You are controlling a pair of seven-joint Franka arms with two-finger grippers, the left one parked.
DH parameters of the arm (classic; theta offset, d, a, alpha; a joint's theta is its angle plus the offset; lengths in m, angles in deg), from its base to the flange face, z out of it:
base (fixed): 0 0 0 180
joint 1: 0 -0.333 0 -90
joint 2: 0 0 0 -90
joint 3: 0 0.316 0.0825 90
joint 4: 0 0 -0.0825 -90
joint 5: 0 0.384 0 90
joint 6: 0 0 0.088 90
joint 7: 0 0.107 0 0
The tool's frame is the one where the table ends.
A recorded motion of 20 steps. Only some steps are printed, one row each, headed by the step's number.
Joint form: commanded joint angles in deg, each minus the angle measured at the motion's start. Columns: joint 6, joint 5, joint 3, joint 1, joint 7, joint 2, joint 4.
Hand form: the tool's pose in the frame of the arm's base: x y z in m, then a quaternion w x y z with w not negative. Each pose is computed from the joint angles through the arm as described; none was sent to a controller.
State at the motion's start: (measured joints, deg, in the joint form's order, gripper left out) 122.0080 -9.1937 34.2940 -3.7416 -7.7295 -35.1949 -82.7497
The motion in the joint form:
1: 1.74 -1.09 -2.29 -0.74 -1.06 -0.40 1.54
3: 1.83 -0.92 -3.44 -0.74 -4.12 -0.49 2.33
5: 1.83 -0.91 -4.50 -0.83 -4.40 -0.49 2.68
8: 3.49 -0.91 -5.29 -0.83 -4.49 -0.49 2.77
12: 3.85 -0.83 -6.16 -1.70 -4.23 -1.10 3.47
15: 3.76 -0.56 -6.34 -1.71 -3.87 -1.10 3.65
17: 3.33 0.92 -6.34 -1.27 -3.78 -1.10 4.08
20: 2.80 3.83 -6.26 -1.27 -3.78 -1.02 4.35
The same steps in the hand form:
1: 0.6363 0.3556 0.3971 0.09546 -0.92185 -0.36558 -0.08622
3: 0.6450 0.3453 0.3992 0.08927 -0.91558 -0.38066 -0.09401
5: 0.6508 0.3370 0.3990 0.08367 -0.91761 -0.37650 -0.09609
8: 0.6571 0.3312 0.4006 0.08177 -0.91849 -0.37084 -0.11032
12: 0.6597 0.3334 0.3975 0.08112 -0.91937 -0.36812 -0.11253
15: 0.6609 0.3319 0.3983 0.08247 -0.92135 -0.36287 -0.11242
17: 0.6638 0.3269 0.4012 0.09294 -0.92476 -0.35216 -0.11026
20: 0.6626 0.3287 0.4039 0.11458 -0.92724 -0.34099 -0.10402

